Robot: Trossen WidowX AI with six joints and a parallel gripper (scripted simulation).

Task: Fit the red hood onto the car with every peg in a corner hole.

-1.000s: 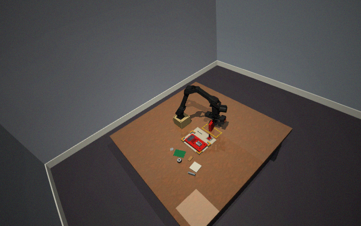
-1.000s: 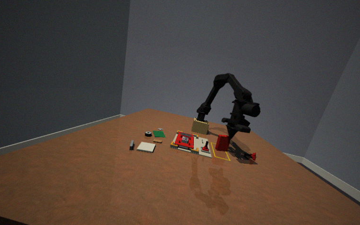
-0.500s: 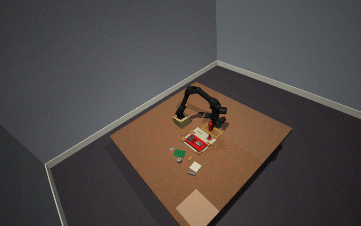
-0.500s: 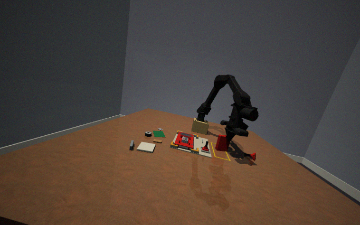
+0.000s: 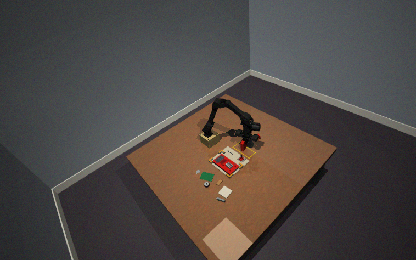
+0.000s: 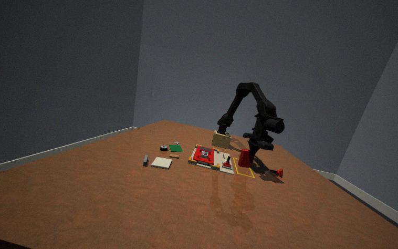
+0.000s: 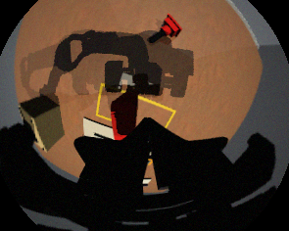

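Now: the red hood 20 mm behind my gripper tip, 10 mm to the right of it and 30 mm below it. Also, from my gripper tip: green board 90 mm behind, 420 mm to the right, 80 mm below; white plate 110 mm ahead, 450 mm to the right, 70 mm below; grey engine block 250 mm to the right, 60 mm below.
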